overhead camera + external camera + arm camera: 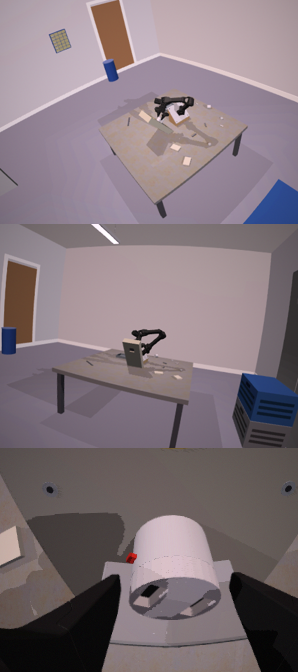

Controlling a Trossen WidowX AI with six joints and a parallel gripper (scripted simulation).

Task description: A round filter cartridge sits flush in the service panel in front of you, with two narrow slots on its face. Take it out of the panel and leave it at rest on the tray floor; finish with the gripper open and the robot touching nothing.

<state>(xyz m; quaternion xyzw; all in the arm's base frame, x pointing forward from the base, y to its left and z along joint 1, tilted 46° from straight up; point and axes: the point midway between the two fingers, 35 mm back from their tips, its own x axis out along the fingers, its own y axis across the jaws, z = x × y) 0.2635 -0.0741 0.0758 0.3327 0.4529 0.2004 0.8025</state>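
My gripper tip is now right at the white round filter cartridge. The rest, counted from my gripper tip: service panel 5 cm ahead, 2 cm below; shallow grey tray 34 cm behind, 29 cm to the right, 18 cm below.
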